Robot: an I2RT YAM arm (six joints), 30 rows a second.
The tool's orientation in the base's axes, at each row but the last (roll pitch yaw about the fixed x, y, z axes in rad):
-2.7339, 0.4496, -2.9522
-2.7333, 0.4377, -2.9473
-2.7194, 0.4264, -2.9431
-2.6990, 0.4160, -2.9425
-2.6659, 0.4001, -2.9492
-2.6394, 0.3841, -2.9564
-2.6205, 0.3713, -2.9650
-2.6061, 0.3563, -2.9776
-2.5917, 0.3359, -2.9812
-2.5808, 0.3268, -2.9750
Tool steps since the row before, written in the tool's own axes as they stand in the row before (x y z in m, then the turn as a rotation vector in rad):
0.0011, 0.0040, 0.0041, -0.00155, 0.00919, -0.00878
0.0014, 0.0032, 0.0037, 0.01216, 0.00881, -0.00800
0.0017, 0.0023, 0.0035, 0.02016, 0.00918, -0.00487
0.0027, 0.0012, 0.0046, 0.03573, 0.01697, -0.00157
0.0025, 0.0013, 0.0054, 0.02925, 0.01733, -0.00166
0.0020, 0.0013, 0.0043, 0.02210, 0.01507, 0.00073
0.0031, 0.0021, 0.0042, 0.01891, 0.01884, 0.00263
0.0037, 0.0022, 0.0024, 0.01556, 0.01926, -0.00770
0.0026, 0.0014, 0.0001, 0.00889, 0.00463, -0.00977
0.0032, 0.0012, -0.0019, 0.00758, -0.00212, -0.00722
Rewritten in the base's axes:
0.0009, 0.0023, -0.0053, -0.00276, 0.01161, 0.00465
0.0004, 0.0016, -0.0048, -0.01458, 0.00861, -0.00167
0.0000, 0.0007, -0.0045, -0.02032, 0.00649, -0.00772
-0.0004, -0.0010, -0.0054, -0.03289, 0.00969, -0.01979
0.0001, -0.0013, -0.0059, -0.02706, 0.01120, -0.01734
0.0000, -0.0010, -0.0048, -0.01960, 0.00941, -0.01560
-0.0011, -0.0005, -0.0055, -0.01582, 0.01244, -0.01773
-0.0024, 0.0003, -0.0043, -0.01663, 0.01802, -0.00843
-0.0023, 0.0008, -0.0016, -0.01165, 0.00729, 0.00265
-0.0036, 0.0014, -0.0001, -0.00971, 0.00044, 0.00443

